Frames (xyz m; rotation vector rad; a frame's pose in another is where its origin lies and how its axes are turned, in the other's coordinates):
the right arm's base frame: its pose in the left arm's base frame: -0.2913 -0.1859 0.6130 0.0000 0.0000 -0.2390
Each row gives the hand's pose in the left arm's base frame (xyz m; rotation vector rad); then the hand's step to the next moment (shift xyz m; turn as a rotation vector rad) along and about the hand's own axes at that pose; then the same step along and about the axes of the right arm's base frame.
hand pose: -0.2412 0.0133 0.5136 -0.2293 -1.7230 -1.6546
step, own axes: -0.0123 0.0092 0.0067 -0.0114 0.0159 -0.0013
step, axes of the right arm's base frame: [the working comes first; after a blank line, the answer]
step, axes of the left arm's base frame: 0.0118 0.0119 0.0005 0.0180 0.0053 0.0057

0.0086 0.0144 0.0005 0.0162 0.0094 0.0057
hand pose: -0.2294 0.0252 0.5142 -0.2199 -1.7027 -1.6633
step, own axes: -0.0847 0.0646 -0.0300 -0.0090 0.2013 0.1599
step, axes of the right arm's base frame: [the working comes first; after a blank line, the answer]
step, axes of the left arm's base frame: 0.1099 0.0125 -0.0024 0.0649 0.1801 0.1718

0.1038 0.0382 -0.0024 0.0204 0.1904 0.1718
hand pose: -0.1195 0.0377 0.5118 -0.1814 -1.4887 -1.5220
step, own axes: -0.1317 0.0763 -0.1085 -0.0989 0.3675 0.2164
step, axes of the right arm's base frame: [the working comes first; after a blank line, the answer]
step, axes of the left arm's base frame: 0.1757 -0.0073 -0.0634 0.1991 0.3080 0.2391

0.1724 0.0345 -0.0634 0.1206 0.3463 0.2391
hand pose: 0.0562 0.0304 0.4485 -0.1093 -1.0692 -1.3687
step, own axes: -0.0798 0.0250 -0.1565 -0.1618 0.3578 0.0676
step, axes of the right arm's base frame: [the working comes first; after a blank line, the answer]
step, axes of the left arm's base frame: 0.1193 -0.0330 -0.1271 0.2830 0.2580 0.1100

0.1238 -0.0038 -0.1271 0.2139 0.3177 0.1100
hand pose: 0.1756 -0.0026 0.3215 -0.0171 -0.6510 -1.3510
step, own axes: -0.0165 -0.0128 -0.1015 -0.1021 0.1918 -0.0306
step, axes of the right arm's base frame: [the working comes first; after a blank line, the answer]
step, axes of the left arm's base frame: 0.0302 -0.0264 -0.0955 0.1789 0.1270 -0.0029

0.0356 -0.0185 -0.0955 0.1438 0.1657 -0.0029
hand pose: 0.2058 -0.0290 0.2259 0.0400 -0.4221 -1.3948
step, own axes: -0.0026 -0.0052 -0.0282 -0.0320 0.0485 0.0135
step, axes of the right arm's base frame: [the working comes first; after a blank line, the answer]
step, axes of the left arm's base frame: 0.0036 -0.0046 -0.0282 0.0379 0.0427 0.0173

0.0046 -0.0037 -0.0282 0.0268 0.0504 0.0173
